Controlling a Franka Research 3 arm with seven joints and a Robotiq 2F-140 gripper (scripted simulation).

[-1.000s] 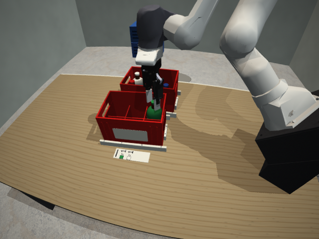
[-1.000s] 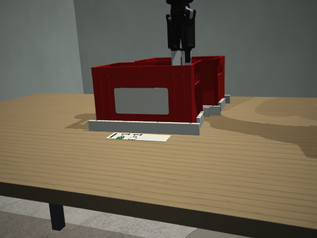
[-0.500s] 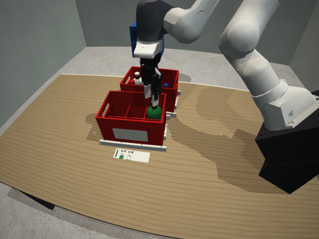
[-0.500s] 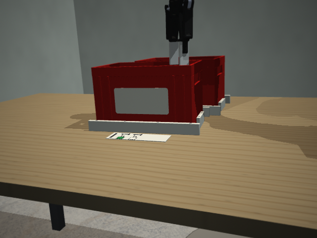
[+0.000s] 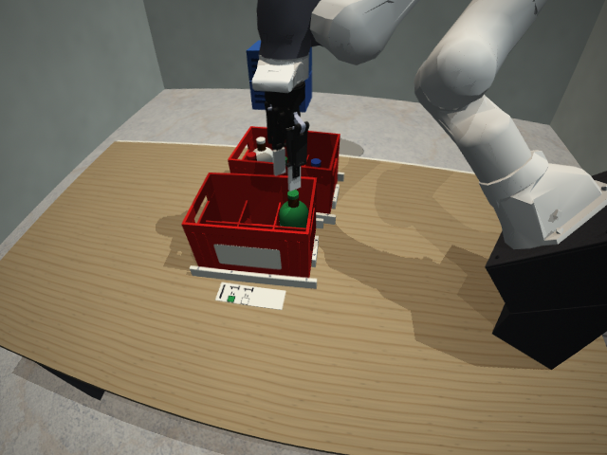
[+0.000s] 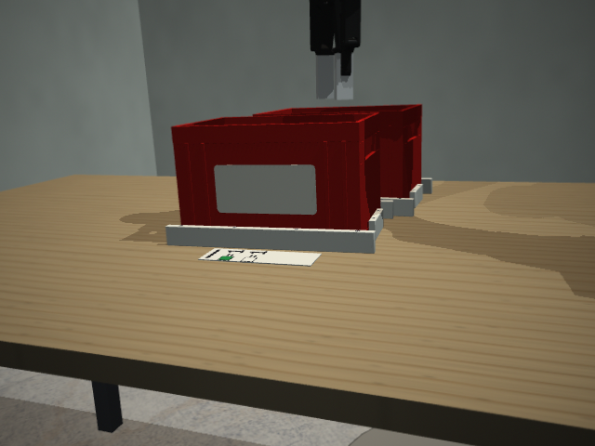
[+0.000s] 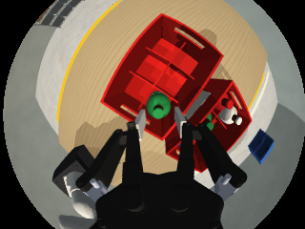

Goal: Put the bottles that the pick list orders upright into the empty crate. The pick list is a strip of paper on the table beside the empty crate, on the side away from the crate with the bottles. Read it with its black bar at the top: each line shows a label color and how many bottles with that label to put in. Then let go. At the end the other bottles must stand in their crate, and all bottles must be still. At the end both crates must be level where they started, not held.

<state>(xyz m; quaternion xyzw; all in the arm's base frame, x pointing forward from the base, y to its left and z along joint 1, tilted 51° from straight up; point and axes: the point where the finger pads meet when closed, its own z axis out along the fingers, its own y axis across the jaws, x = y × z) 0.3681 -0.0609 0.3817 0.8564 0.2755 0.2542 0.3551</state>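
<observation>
My gripper is now 260 mm to the left of the white-label bottle, 140 mm above it and 40 mm short of it. From my hand the other things lie so: blue-capped bottle (140 mm below, 120 mm to the right, 90 mm behind); then pick list (230 mm below, 150 mm to the left, 120 mm ahead); then red-capped bottle (190 mm to the right, 140 mm below, 70 mm ahead).
</observation>
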